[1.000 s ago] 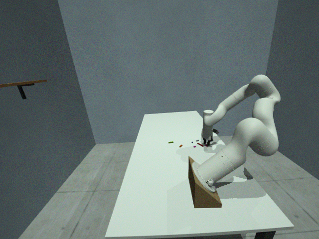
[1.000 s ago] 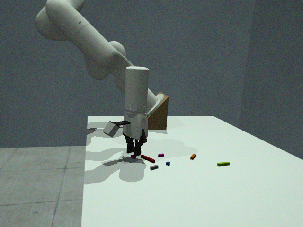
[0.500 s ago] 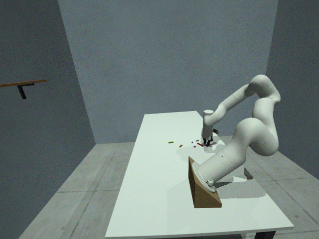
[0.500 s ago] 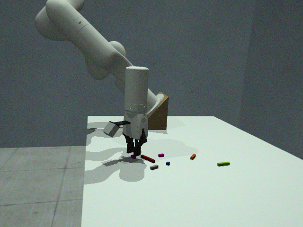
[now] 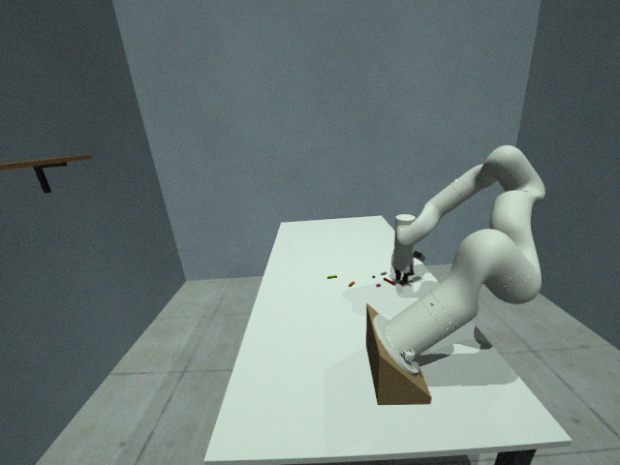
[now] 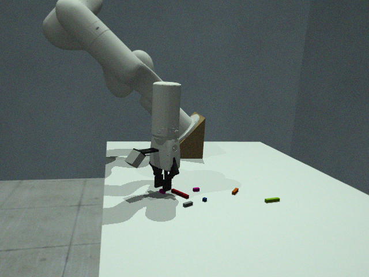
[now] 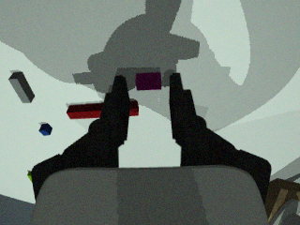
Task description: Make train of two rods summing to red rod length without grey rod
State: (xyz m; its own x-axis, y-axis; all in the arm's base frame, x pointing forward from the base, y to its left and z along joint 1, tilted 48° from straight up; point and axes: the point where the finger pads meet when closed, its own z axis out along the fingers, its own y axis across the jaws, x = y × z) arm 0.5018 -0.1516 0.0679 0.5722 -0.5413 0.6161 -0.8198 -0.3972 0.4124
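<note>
Right now my hand is 5 cm to the right of the red rod, 3 cm above it and 2 cm short of it. From my hand the other things lie so: grey rod 10 cm ahead, 7 cm to the left, 3 cm below; then orange rod 24 cm to the left, 3 cm below, 1 cm ahead; then blue rod 12 cm to the left, 7 cm ahead, 3 cm below.
</note>
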